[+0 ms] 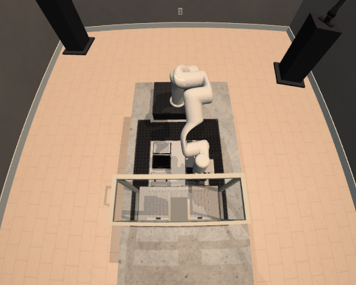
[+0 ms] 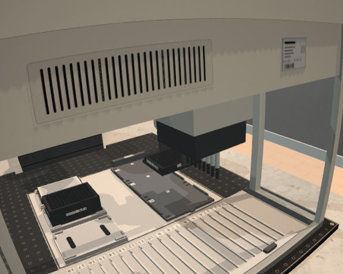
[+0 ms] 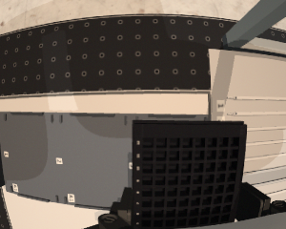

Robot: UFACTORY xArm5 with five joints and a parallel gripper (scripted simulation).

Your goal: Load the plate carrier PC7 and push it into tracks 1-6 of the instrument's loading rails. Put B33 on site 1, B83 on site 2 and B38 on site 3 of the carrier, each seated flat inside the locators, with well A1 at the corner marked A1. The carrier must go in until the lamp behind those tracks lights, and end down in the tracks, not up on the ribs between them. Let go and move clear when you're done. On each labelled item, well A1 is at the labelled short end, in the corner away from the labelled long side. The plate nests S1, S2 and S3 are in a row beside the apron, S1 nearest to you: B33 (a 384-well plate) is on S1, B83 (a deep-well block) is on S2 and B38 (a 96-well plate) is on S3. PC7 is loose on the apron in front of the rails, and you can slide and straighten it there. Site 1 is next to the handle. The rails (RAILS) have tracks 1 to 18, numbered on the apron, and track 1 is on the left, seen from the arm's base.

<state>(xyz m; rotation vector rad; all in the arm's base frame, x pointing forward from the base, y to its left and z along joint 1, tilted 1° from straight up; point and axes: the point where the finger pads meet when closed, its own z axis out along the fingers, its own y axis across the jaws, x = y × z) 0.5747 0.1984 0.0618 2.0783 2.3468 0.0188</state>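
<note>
Right now the plate carrier is 110 mm behind my hand, 10 mm to the right of it and 120 mm below it. The rest, counted from my hand: plate 10 mm below.
</note>
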